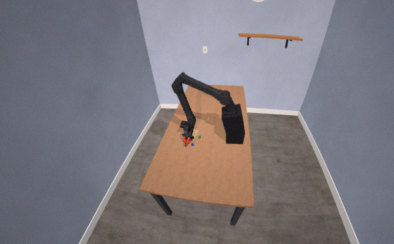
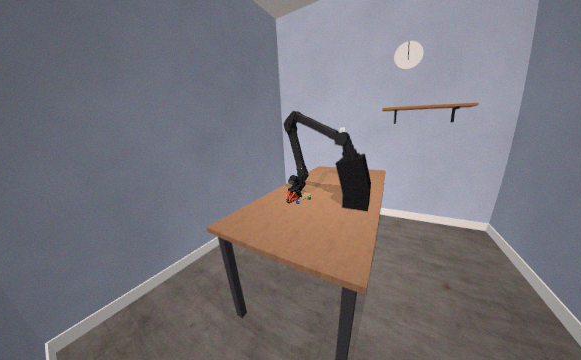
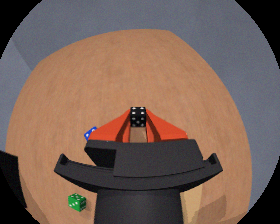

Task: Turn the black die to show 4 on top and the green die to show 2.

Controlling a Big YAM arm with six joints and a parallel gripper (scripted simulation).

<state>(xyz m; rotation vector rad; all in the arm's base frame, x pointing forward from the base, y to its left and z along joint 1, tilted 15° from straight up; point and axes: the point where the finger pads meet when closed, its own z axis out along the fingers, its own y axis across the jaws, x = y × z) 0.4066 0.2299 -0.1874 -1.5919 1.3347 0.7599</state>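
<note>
My hand is 60 mm past the blue die and 30 mm to the left of it. Also, from my hand: black die (right at my hand); then green die (130 mm to the right, 80 mm behind); then tan mat (160 mm to the right, 20 mm ahead, 10 mm below).
</note>
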